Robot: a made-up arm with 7 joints.
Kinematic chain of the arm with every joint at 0, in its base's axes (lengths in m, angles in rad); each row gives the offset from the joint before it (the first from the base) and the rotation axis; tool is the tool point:
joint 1: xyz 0 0 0.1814 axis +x
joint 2: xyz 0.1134 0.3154 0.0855 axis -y
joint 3: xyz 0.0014 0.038 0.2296 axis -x
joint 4: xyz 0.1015 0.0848 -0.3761 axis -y
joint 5: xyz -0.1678 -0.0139 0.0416 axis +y
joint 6: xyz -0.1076 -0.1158 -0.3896 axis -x
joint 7: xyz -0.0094 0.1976 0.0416 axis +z
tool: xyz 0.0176 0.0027 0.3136
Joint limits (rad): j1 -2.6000..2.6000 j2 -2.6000..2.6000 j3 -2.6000..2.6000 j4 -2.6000..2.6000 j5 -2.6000..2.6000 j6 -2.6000..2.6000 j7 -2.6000..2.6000
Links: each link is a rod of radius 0.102 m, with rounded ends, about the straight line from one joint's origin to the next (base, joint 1, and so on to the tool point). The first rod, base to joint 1, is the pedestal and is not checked.
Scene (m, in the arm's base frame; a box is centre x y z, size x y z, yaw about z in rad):
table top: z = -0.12
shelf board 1: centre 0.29 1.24 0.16 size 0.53 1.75 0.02 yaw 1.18
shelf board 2: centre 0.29 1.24 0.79 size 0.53 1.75 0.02 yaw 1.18
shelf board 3: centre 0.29 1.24 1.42 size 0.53 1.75 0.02 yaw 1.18
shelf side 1: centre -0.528 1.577 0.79 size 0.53 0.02 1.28 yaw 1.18
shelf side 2: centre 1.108 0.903 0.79 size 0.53 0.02 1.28 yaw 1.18
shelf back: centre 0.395 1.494 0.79 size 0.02 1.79 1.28 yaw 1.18
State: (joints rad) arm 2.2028 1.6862 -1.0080 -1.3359 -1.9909 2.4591 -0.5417
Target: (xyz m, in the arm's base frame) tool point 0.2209 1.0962 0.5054
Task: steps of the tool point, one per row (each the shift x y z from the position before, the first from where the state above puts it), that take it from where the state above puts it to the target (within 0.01 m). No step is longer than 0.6 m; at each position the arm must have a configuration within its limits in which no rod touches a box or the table.
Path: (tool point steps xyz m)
1: 0.1053 0.3700 0.4341
2: 0.0305 0.5398 0.1918
3: -0.0478 0.5386 -0.0994
4: -0.1142 0.3728 -0.3298
5: -0.1555 0.1117 -0.4163
6: 0.0897 0.1692 0.0089
7: 0.0411 0.1486 -0.0089

